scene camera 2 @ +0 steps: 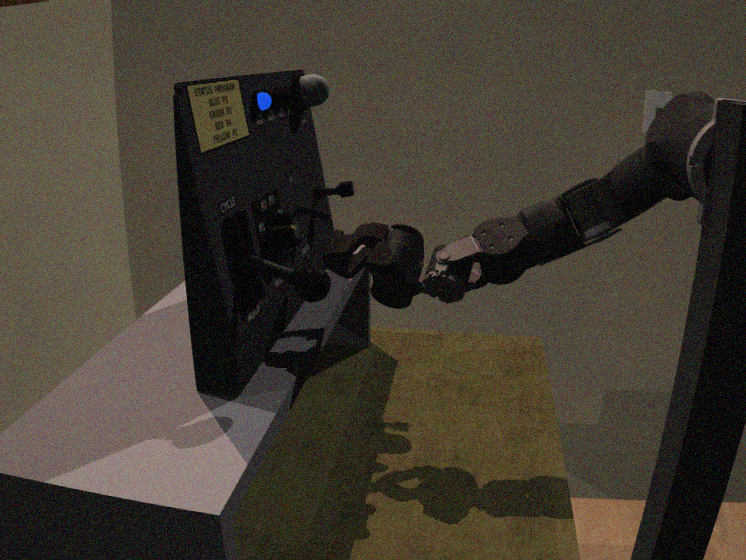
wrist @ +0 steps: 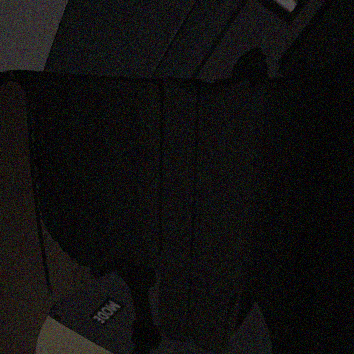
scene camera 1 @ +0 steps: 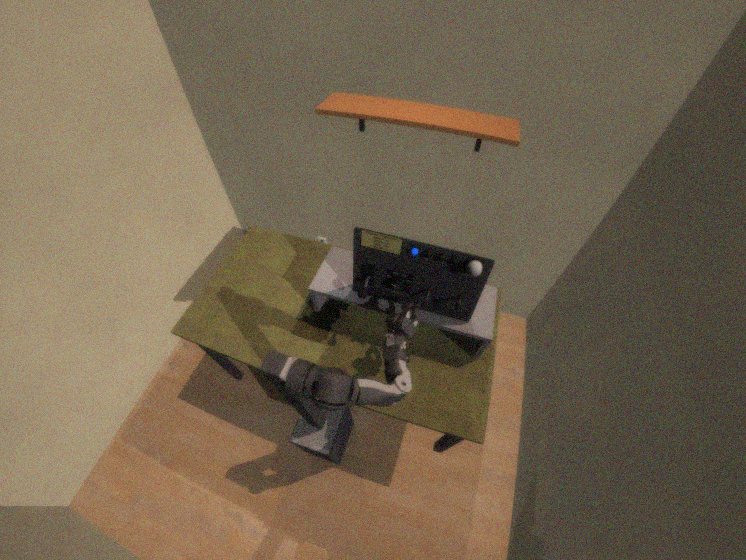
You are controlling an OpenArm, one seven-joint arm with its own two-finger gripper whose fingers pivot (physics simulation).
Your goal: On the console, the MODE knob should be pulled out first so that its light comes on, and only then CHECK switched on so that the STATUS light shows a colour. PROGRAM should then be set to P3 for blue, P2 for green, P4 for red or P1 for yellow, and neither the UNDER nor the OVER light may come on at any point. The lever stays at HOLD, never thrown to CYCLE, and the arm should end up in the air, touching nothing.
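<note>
The dark console (scene camera 1: 442, 289) (scene camera 2: 210, 174) stands upright on a pale riser. Its STATUS light (scene camera 1: 414, 251) (scene camera 2: 263, 100) glows blue; no other light is seen lit. The MODE label (wrist: 107, 311) shows in the wrist view, beside a dark shape. In scene camera 2 a black knob (scene camera 2: 345, 188) sticks out on a stem, its label unreadable. The lever (scene camera 2: 277, 268) points outward, low in its slot under CYCLE. The PROGRAM setting and CHECK position are too dark to read. My gripper (scene camera 1: 397, 307) (scene camera 2: 331, 248) is shut and empty, close before the lower panel; contact cannot be told.
The yellow card (scene camera 1: 380, 241) (scene camera 2: 218, 114) is at the console's upper left. A pale ball (scene camera 1: 475, 268) (scene camera 2: 313, 90) projects at its upper right. The riser (scene camera 1: 482, 319) (scene camera 2: 162, 470) stands on the green table (scene camera 1: 445, 397) (scene camera 2: 470, 373). An orange shelf (scene camera 1: 418, 114) hangs on the wall above.
</note>
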